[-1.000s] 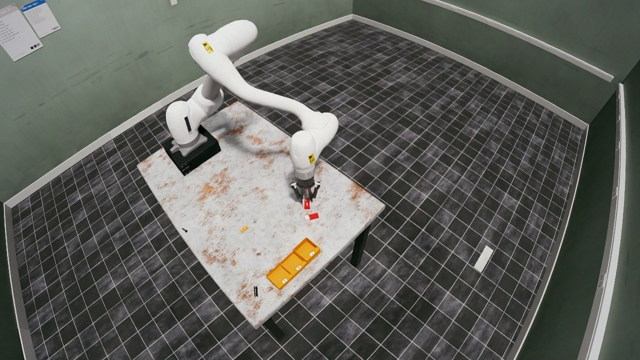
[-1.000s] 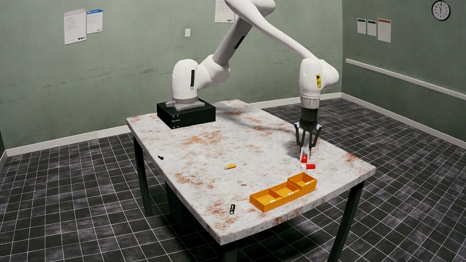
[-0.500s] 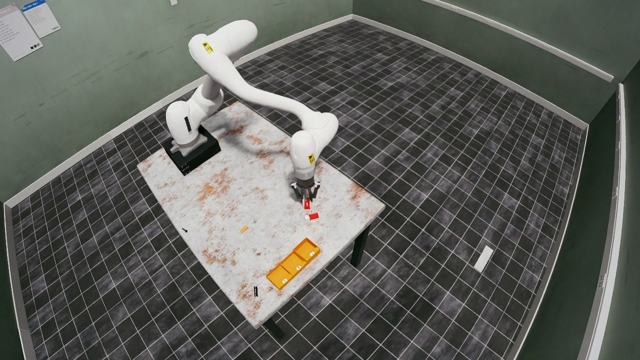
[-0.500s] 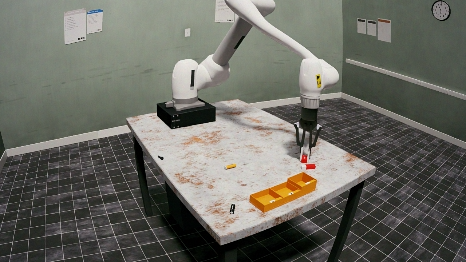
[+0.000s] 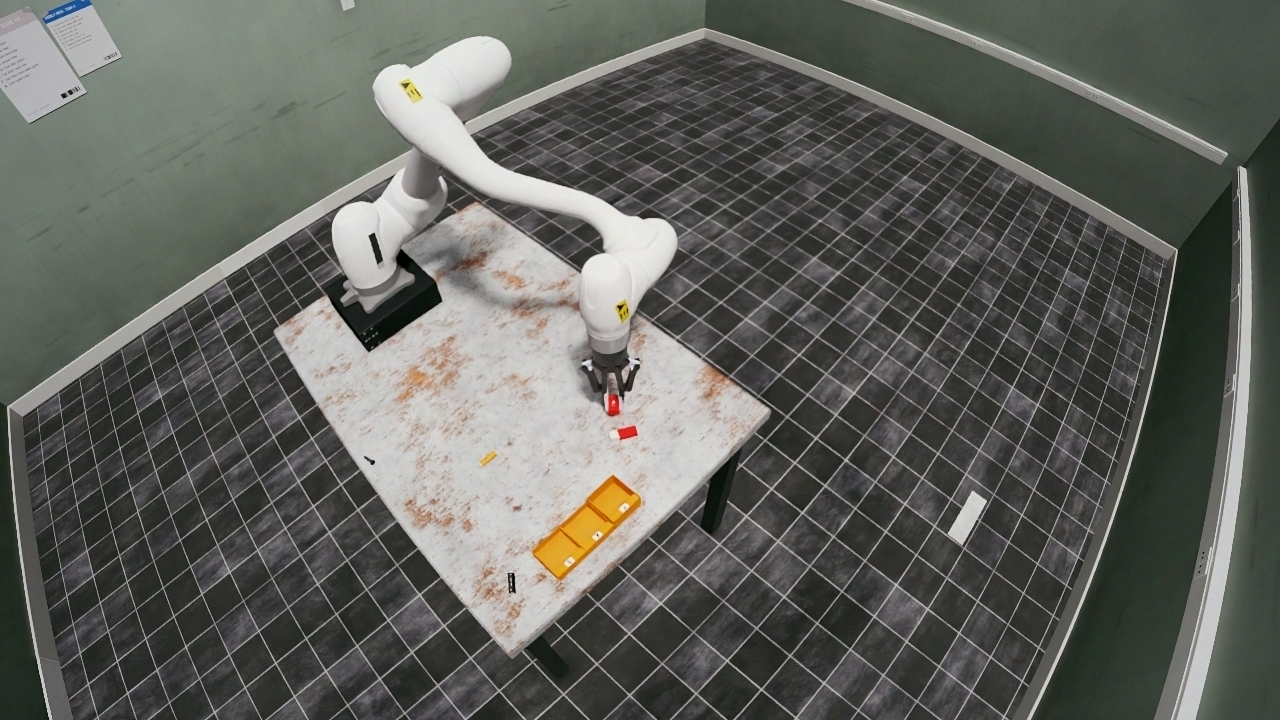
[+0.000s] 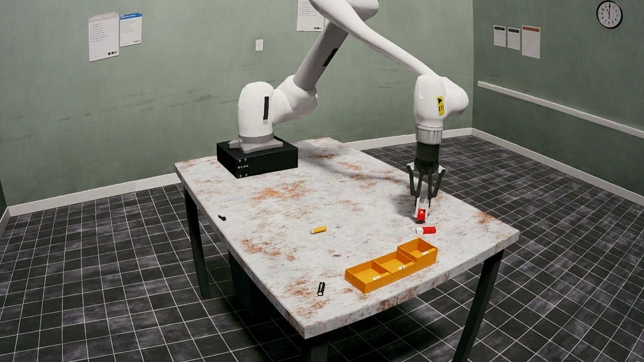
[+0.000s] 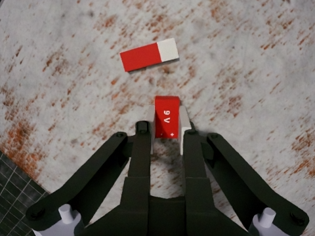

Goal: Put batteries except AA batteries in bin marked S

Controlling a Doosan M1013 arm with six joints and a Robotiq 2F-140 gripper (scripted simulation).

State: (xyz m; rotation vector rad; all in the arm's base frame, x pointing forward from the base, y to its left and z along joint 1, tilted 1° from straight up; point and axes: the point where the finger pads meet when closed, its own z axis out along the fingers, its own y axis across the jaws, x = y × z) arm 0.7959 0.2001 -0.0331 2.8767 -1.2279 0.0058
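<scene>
The joined orange bins lies 18 cm ahead of my hand, 27 cm to the right of it and 3 cm below it. From my hand the other things lie so: red cylinder (6 cm ahead, 4 cm to the right, 5 cm below); then red block battery (1 cm behind, 1 cm to the left, 3 cm below); then black battery (15 cm ahead, 47 cm to the right, 5 cm below).
</scene>
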